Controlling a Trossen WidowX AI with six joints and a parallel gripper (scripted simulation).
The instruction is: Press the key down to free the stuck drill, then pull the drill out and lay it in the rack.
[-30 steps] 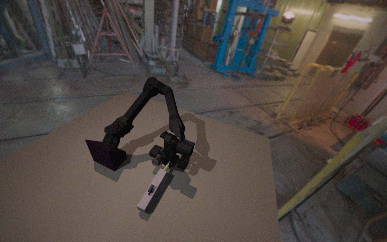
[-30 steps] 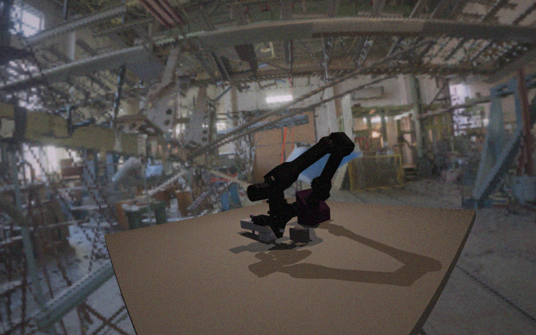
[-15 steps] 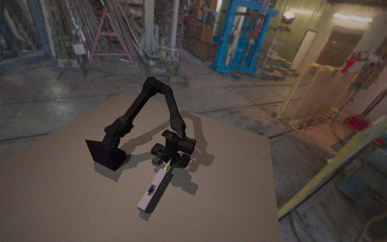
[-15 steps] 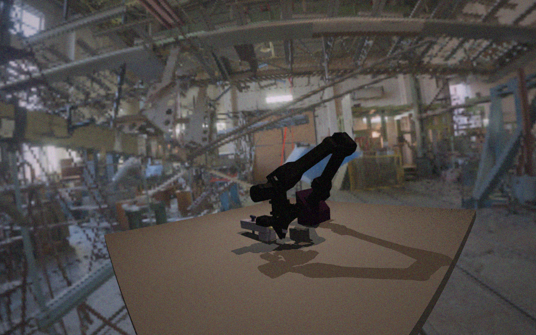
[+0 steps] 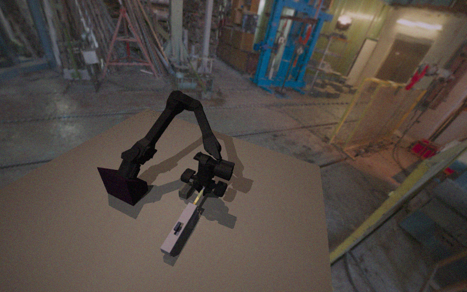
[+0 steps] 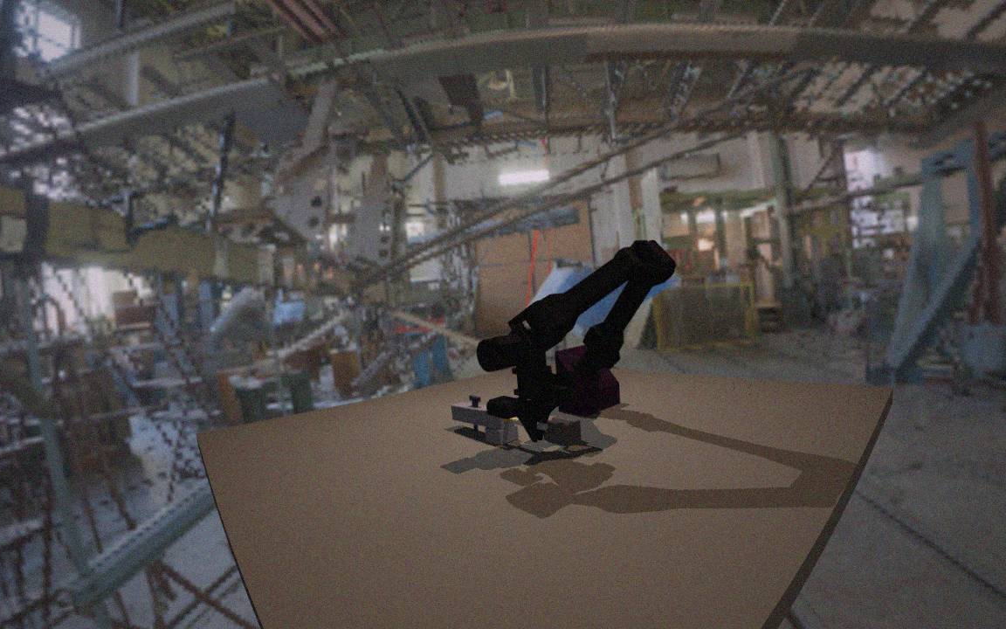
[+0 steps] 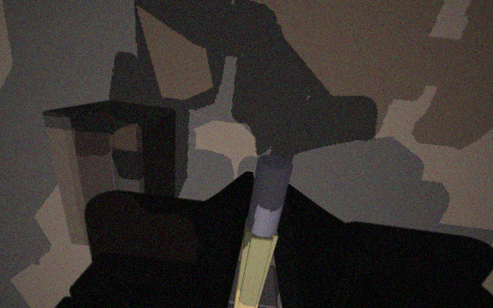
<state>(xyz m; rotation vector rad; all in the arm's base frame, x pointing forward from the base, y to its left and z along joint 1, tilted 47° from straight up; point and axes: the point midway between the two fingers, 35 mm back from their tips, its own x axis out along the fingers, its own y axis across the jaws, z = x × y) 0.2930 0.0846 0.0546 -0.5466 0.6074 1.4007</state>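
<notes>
Right now the rack is 8 cm behind my gripper tip. Round my gripper tip: dark key (20 cm to the right, 3 cm above, 1 cm behind); light-grey holder block (17 cm to the right, 2 cm above, 1 cm behind); drill (4 cm to the right, 3 cm above).
</notes>
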